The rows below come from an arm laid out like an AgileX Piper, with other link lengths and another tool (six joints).
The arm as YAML. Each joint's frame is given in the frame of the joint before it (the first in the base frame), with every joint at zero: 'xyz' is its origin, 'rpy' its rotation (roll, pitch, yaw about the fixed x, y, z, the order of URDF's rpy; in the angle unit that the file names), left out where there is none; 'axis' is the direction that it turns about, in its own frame. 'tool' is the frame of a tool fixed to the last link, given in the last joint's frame.
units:
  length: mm
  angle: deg
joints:
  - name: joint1
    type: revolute
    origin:
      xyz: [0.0, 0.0, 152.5]
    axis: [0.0, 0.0, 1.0]
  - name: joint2
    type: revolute
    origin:
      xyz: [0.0, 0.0, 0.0]
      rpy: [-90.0, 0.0, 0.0]
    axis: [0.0, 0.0, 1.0]
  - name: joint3
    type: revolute
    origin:
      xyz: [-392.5, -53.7, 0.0]
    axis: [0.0, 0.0, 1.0]
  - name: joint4
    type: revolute
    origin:
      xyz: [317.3, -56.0, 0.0]
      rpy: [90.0, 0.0, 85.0]
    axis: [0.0, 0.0, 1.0]
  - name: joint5
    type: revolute
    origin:
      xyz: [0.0, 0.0, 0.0]
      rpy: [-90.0, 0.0, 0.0]
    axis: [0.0, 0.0, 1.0]
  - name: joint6
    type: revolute
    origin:
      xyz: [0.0, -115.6, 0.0]
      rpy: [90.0, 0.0, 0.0]
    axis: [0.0, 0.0, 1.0]
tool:
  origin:
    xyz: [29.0, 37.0, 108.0]
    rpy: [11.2, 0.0, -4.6]
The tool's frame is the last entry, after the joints.
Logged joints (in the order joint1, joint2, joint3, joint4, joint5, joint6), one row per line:
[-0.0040, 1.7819, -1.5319, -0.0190, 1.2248, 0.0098]
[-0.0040, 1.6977, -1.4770, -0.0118, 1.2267, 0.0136]
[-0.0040, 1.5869, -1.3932, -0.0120, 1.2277, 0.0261]
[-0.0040, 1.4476, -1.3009, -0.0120, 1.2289, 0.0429]
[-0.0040, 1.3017, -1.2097, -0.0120, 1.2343, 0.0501]
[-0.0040, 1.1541, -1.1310, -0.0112, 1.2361, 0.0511]
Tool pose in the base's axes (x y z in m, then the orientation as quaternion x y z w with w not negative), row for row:
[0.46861, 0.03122, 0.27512, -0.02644, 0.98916, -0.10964, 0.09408]
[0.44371, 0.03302, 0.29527, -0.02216, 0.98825, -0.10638, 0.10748]
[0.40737, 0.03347, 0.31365, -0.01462, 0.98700, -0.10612, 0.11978]
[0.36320, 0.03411, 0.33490, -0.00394, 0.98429, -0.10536, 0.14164]
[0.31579, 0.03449, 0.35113, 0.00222, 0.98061, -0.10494, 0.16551]
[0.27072, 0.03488, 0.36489, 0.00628, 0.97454, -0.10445, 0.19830]
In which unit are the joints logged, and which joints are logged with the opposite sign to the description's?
The joints are logged in radians. Opposite sign: none.
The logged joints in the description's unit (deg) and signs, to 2 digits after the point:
[-0.23, 102.10, -87.77, -1.09, 70.18, 0.56]
[-0.23, 97.27, -84.63, -0.68, 70.28, 0.78]
[-0.23, 90.92, -79.82, -0.69, 70.34, 1.50]
[-0.23, 82.94, -74.54, -0.69, 70.41, 2.46]
[-0.23, 74.58, -69.31, -0.69, 70.72, 2.87]
[-0.23, 66.13, -64.80, -0.64, 70.82, 2.93]

